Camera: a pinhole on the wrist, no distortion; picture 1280 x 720 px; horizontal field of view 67.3 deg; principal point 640.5 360.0 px. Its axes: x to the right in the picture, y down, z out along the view. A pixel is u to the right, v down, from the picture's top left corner.
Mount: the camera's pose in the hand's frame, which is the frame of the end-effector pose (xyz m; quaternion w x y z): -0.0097 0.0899 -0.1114 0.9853 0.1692 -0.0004 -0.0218
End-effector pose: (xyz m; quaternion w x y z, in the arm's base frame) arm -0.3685 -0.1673 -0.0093 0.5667 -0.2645 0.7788 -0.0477
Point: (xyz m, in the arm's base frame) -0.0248 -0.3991 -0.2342
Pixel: 1086.3 93.1
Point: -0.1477 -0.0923 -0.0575
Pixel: 557.9 447.3
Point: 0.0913 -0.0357 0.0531
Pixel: 296.2 384.8
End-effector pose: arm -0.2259 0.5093 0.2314 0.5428 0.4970 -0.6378 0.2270
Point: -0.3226 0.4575 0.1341
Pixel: 365.0 469.4
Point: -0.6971 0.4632 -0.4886
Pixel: outside the picture
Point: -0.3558 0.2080 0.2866
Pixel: 1034.2 510.4
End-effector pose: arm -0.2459 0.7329 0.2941 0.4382 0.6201 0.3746 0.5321
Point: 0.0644 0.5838 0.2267
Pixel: 423.5 456.3
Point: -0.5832 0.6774 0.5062
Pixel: behind the camera
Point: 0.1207 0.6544 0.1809
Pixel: 565.4 361.5
